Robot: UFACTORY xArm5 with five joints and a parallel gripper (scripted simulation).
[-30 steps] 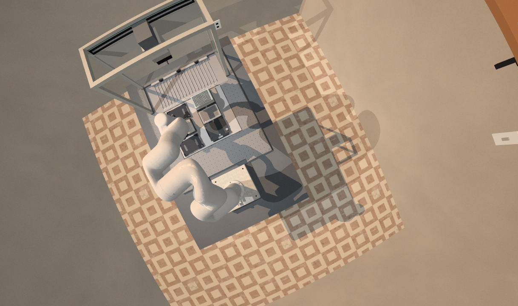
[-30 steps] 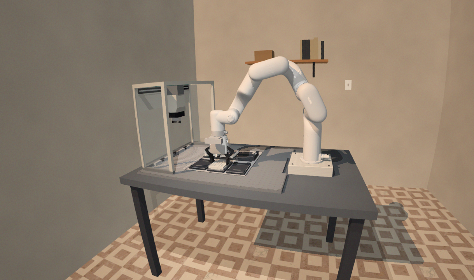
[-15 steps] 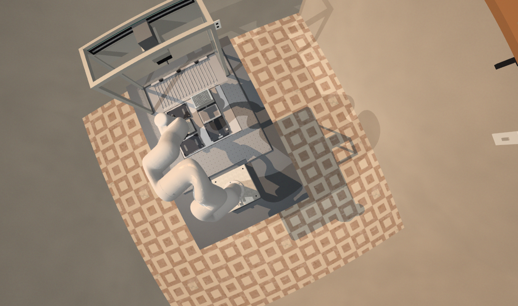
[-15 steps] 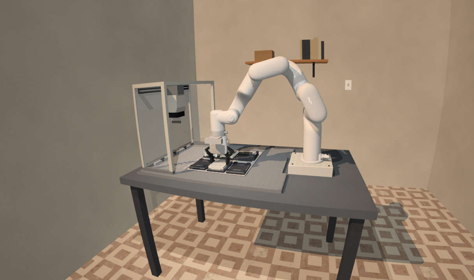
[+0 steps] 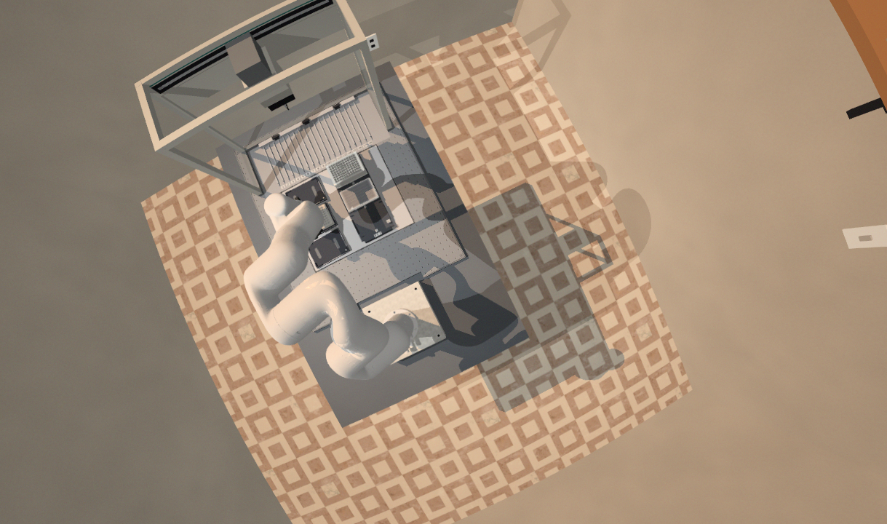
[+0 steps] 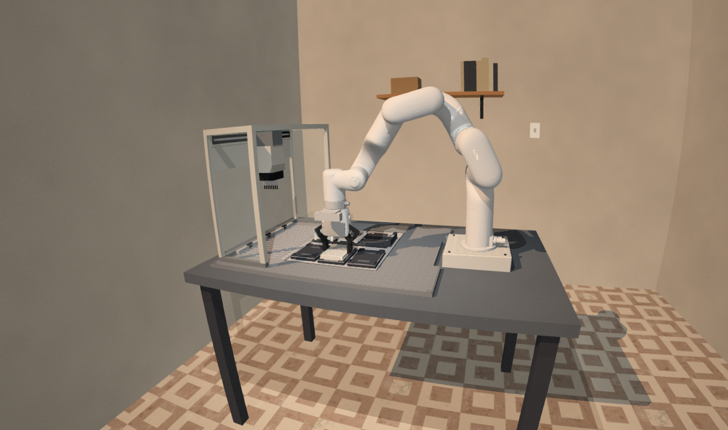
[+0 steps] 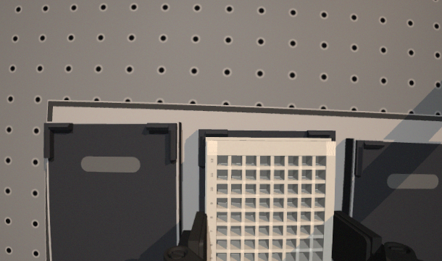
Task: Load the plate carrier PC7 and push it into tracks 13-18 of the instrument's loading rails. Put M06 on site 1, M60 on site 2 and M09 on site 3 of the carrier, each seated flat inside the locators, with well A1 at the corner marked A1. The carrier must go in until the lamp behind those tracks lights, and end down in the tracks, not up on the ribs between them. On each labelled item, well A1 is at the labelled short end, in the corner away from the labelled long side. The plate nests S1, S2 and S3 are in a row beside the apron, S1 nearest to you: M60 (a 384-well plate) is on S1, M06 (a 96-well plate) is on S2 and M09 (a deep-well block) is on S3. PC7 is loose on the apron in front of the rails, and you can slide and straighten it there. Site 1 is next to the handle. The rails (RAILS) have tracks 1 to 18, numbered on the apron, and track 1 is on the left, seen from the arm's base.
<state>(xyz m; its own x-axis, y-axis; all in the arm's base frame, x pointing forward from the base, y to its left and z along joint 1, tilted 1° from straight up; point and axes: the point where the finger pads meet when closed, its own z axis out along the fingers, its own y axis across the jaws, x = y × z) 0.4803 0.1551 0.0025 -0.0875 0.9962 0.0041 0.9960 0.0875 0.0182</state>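
My hand is 10 mm above the white plate. From my hand the other things lie so: plate carrier PC7: 190 mm to the right, 20 mm ahead, 10 mm below; plate nest S3: 110 mm ahead, 20 mm below; plate nest S1: 110 mm behind, 20 mm below, 10 mm to the right.
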